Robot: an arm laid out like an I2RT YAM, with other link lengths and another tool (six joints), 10 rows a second.
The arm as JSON. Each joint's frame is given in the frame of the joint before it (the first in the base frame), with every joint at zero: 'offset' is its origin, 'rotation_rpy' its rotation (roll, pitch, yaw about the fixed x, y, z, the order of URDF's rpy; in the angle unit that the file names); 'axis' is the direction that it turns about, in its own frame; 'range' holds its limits. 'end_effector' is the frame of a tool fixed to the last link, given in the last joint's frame.
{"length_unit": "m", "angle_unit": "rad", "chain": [
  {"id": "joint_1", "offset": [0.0, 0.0, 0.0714], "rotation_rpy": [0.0, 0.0, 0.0], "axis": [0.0, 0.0, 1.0], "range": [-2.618, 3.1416]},
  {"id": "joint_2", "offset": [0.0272, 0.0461, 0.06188], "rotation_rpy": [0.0, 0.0, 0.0], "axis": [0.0, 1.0, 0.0], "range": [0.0, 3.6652]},
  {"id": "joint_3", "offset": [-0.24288, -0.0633, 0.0], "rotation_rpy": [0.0, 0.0, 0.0], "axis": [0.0, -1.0, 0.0], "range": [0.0, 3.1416]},
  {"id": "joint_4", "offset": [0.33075, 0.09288, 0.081], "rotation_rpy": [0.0, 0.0, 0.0], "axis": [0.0, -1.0, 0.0], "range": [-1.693, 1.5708]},
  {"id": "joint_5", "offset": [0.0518, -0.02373, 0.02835], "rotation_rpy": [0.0, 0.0, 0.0], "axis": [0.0, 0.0, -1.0], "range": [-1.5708, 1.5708]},
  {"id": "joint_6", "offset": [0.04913, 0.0, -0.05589], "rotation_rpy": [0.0, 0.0, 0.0], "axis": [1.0, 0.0, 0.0], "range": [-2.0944, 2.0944]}
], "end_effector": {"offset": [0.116, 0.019, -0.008], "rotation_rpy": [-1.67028, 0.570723, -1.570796]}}
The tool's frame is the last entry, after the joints.
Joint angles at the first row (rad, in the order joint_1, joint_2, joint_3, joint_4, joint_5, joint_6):
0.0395 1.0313 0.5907 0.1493 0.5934 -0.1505
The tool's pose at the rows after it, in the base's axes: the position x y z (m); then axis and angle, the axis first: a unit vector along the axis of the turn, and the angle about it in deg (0 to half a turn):
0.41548, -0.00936, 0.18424, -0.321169, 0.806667, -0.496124, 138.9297
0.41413, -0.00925, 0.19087, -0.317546, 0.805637, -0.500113, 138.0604
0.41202, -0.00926, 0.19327, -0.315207, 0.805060, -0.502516, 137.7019
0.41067, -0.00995, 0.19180, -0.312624, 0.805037, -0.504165, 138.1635
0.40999, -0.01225, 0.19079, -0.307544, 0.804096, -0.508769, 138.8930
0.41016, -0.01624, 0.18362, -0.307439, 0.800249, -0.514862, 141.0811
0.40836, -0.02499, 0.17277, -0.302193, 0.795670, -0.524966, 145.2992
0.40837, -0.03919, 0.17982, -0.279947, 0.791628, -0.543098, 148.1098
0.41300, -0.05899, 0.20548, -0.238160, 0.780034, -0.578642, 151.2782
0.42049, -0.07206, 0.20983, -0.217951, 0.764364, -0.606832, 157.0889
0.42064, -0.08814, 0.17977, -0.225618, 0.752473, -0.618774, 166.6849
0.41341, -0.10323, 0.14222, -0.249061, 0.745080, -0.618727, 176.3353
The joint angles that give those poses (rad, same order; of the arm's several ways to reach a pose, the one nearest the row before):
0.0395 1.0206 0.5907 0.1490 0.5930 -0.1505
0.0399 1.0008 0.5884 0.1497 0.5930 -0.1505
0.0410 0.9851 0.5812 0.1501 0.5957 -0.1505
0.0437 0.9848 0.5777 0.1497 0.6075 -0.1505
0.0448 0.9901 0.5774 0.1547 0.6262 -0.1543
0.0448 1.0153 0.5778 0.1658 0.6529 -0.1745
0.0433 1.0554 0.5827 0.1707 0.7090 -0.2016
0.0280 1.0782 0.6106 0.1738 0.7673 -0.2230
0.0109 1.1217 0.6826 0.2024 0.8669 -0.2710
0.0101 1.2186 0.7463 0.2646 0.9753 -0.3542
-0.0055 1.3373 0.7605 0.3267 1.0638 -0.4541
-0.0284 1.4402 0.7536 0.3618 1.1206 -0.5423

